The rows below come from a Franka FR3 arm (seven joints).
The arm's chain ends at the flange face. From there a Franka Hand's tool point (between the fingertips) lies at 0.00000 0.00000 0.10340 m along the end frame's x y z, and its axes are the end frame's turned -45 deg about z.
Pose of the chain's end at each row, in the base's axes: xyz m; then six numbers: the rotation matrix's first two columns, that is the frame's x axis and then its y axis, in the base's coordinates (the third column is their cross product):
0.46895 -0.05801 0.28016 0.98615 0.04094 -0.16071 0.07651 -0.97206 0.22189
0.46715 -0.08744 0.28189 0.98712 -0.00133 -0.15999 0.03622 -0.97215 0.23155
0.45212 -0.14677 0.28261 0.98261 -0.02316 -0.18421 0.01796 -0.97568 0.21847
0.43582 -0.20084 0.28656 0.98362 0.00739 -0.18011 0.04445 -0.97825 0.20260
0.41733 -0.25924 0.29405 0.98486 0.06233 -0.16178 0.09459 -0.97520 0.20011
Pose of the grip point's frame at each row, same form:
0.45374 -0.08191 0.18072 0.64321 0.71630 -0.27054 0.75141 -0.65840 0.04326
0.45104 -0.11167 0.18267 0.67239 0.68647 -0.27686 0.72361 -0.68835 0.05060
0.43301 -0.16931 0.18352 0.68211 0.67353 -0.28474 0.70751 -0.70629 0.02423
0.41776 -0.22227 0.18703 0.66409 0.69695 -0.27062 0.72696 -0.68650 0.01590
0.40231 -0.28120 0.19413 0.62952 0.73364 -0.25589 0.76329 -0.64550 0.02710

